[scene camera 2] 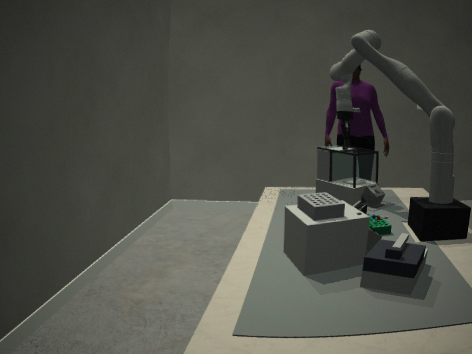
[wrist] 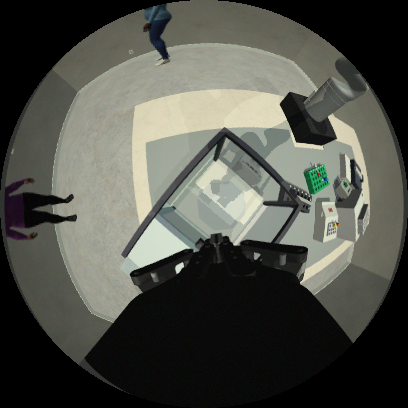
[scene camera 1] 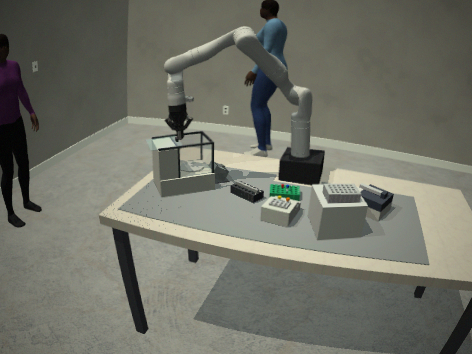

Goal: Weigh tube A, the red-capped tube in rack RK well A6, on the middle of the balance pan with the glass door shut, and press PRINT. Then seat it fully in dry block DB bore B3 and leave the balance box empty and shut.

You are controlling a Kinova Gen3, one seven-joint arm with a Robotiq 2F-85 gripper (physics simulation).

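Frame: origin at the arm's base, x left, y up, z ahead, level; metres.
Where they show: gripper, fingertip midpoint: (scene camera 2: pixel 346 148) (wrist: pixel 217 240) (scene camera 1: pixel 180 139); arm's base, link origin: (scene camera 2: pixel 439 201) (wrist: pixel 313 111) (scene camera 1: pixel 300 154).
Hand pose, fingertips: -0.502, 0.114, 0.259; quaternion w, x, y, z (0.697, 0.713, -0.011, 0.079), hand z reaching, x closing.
Observation:
Things, the pixels of their top centre, and the offset from my fingertips, as dx, dy, dz. "pt": a spot on its surface instead.
- glass balance box, top centre: (wrist: pixel 239 206) (scene camera 2: pixel 355 149) (scene camera 1: pixel 191 137) +0.038, -0.001, -0.031
- clear top door, top centre: (wrist: pixel 178 273) (scene camera 1: pixel 163 142) (scene camera 2: pixel 336 147) -0.066, -0.007, +0.036
- red cap, top centre: (scene camera 1: pixel 282 184) +0.438, -0.172, -0.026
- green rack, top centre: (scene camera 2: pixel 374 221) (scene camera 1: pixel 285 189) (wrist: pixel 319 177) +0.450, -0.186, -0.009
- black rack, top centre: (wrist: pixel 301 198) (scene camera 2: pixel 355 204) (scene camera 1: pixel 247 185) +0.293, -0.168, +0.029
- white unit, top centre: (scene camera 1: pixel 282 199) (wrist: pixel 333 221) +0.450, -0.146, +0.163
- tall white box, top centre: (scene camera 2: pixel 341 196) (scene camera 1: pixel 337 181) (wrist: pixel 365 206) +0.654, -0.046, +0.168
- grey bored block, surface spot: (scene camera 2: pixel 321 205) pt +0.735, -0.044, +0.239
- dark-topped device, top centre: (scene camera 2: pixel 401 238) (scene camera 1: pixel 370 186) (wrist: pixel 358 171) +0.823, -0.114, +0.033
My gripper (scene camera 1: pixel 179 139) (scene camera 2: pixel 346 148) (wrist: pixel 217 240) is shut and empty, pointing down at the top of the glass balance box (scene camera 1: pixel 213 159) (scene camera 2: pixel 355 170) (wrist: pixel 173 192). The clear top door (scene camera 1: pixel 159 143) (wrist: pixel 156 245) is slid toward the left end in scene camera 1 and overhangs that end. Much of the top is open. The pale pan area (scene camera 1: pixel 195 168) (wrist: pixel 225 200) shows no tube. A red cap (scene camera 1: pixel 282 186) (wrist: pixel 319 174) shows in the green rack (scene camera 1: pixel 285 195) (scene camera 2: pixel 381 227) (wrist: pixel 312 185); its well label cannot be read. PRINT cannot be read on the balance console (scene camera 1: pixel 220 172) (scene camera 2: pixel 373 194) (wrist: pixel 250 168).
A black rack (scene camera 1: pixel 246 191) (wrist: pixel 298 196) lies between the balance and green rack. A white unit (scene camera 1: pixel 278 214) (wrist: pixel 326 207) carries yellow and orange caps. A tall white box (scene camera 1: pixel 337 220) (scene camera 2: pixel 322 242) bears a grey bored block (scene camera 1: pixel 341 192) (scene camera 2: pixel 321 205). A dark-topped device (scene camera 1: pixel 377 200) (scene camera 2: pixel 392 262) stands beyond.

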